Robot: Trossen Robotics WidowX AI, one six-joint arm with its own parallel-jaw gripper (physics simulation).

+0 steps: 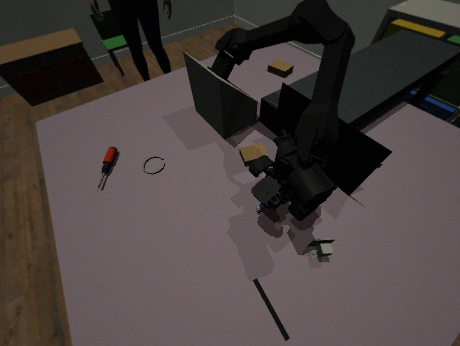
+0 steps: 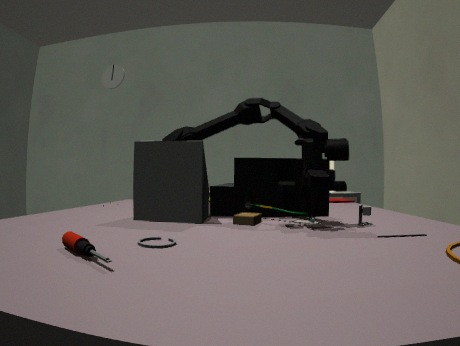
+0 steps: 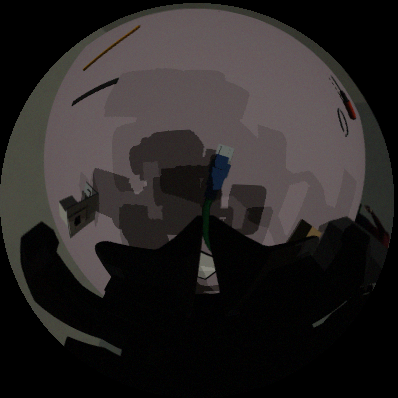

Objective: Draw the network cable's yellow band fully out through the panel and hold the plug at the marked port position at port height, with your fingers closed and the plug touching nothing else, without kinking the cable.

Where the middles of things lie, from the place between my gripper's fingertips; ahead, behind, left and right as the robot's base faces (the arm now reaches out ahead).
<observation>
The blue plug (image 3: pixel 219 166) is 4 cm to the right of my hand and 1 cm behind it.
</observation>
